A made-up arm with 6 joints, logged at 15 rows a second.
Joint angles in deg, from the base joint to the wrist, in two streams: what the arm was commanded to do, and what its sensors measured. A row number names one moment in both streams.
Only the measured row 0 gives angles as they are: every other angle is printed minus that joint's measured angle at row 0.
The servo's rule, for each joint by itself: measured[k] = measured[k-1] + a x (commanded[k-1-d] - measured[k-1]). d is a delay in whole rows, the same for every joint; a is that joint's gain. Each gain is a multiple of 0.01, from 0.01 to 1. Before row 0 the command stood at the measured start. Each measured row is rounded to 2 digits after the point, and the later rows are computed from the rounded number. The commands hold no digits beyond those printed.
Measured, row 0: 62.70 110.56 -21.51 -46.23 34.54 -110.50
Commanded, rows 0 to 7: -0.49 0.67 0.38 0.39 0.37 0.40; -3.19 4.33 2.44 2.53 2.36 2.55; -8.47 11.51 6.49 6.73 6.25 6.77; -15.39 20.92 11.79 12.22 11.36 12.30; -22.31 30.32 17.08 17.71 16.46 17.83; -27.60 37.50 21.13 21.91 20.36 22.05; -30.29 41.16 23.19 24.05 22.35 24.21; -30.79 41.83 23.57 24.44 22.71 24.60
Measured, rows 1 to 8: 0.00 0.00 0.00 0.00 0.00 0.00; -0.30 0.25 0.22 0.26 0.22 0.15; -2.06 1.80 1.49 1.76 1.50 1.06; -5.97 5.49 4.34 5.04 4.35 3.23; -11.72 11.35 8.59 9.78 8.56 6.68; -18.18 18.56 13.43 15.01 13.30 10.92; -23.93 25.76 17.82 19.56 17.54 15.15; -27.81 31.61 20.88 22.52 20.43 18.59
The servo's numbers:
d 1
a 0.61 0.38 0.57 0.66 0.60 0.38

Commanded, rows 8 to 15: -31.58 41.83 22.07 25.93 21.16 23.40; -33.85 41.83 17.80 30.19 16.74 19.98; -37.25 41.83 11.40 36.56 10.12 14.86; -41.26 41.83 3.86 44.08 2.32 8.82; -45.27 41.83 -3.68 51.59 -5.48 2.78; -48.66 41.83 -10.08 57.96 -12.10 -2.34; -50.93 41.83 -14.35 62.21 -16.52 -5.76; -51.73 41.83 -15.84 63.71 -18.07 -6.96
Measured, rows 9 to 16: -29.63 35.49 22.41 23.79 21.80 20.87; -30.82 37.90 22.22 25.20 21.42 21.83; -32.67 39.39 19.70 28.49 18.61 21.13; -35.46 40.32 14.97 33.82 13.52 18.75; -39.00 40.89 8.64 40.59 6.80 14.98; -42.82 41.25 1.62 47.85 -0.57 10.34; -46.38 41.47 -5.05 54.52 -7.49 5.52; -49.16 41.61 -10.35 59.60 -12.91 1.23
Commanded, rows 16 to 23: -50.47 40.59 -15.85 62.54 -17.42 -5.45; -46.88 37.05 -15.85 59.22 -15.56 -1.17; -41.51 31.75 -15.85 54.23 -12.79 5.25; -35.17 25.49 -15.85 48.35 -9.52 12.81; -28.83 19.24 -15.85 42.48 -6.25 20.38; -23.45 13.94 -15.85 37.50 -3.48 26.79; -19.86 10.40 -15.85 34.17 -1.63 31.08; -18.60 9.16 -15.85 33.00 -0.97 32.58
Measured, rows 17 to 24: -50.73 41.69 -13.48 62.31 -16.01 -1.88; -50.57 41.27 -14.83 62.46 -16.86 -3.24; -48.32 39.67 -15.41 60.32 -16.08 -2.45; -44.17 36.66 -15.66 56.30 -14.11 0.48; -38.68 32.42 -15.77 51.05 -11.36 5.17; -32.67 27.41 -15.82 45.39 -8.29 10.95; -27.05 22.29 -15.84 40.18 -5.40 16.97; -22.66 17.77 -15.85 36.21 -3.14 22.33
